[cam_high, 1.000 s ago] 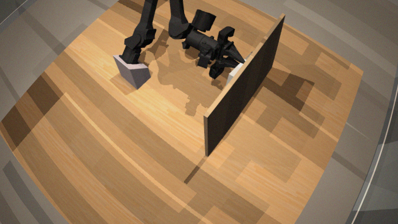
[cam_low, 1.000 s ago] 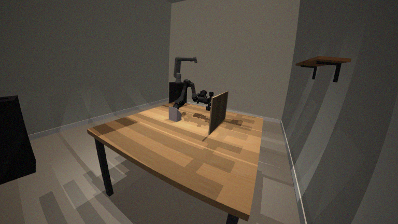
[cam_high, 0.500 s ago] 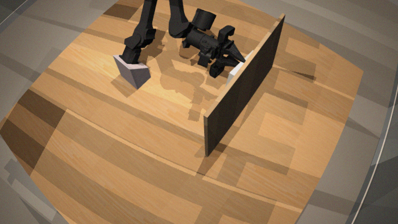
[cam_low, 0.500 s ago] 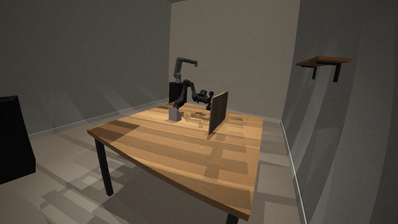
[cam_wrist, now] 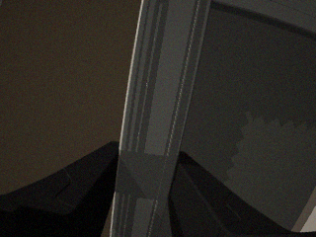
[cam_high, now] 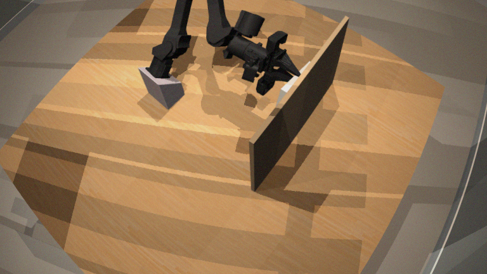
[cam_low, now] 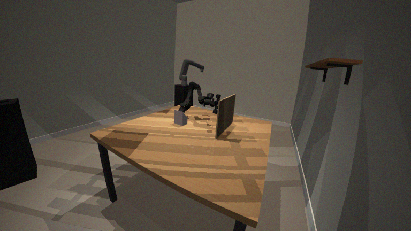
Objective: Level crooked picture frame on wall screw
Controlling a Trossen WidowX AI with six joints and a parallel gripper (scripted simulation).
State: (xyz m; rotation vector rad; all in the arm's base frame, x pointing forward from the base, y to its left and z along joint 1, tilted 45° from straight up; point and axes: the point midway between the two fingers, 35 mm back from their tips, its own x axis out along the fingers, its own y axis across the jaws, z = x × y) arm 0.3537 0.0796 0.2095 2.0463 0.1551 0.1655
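Right now the picture frame is 1 cm ahead of my gripper tip, 1 cm to the right of it and 5 cm below it. From my gripper tip the other things lie so: wall panel: 2 cm ahead, 1 cm to the right, 7 cm below.
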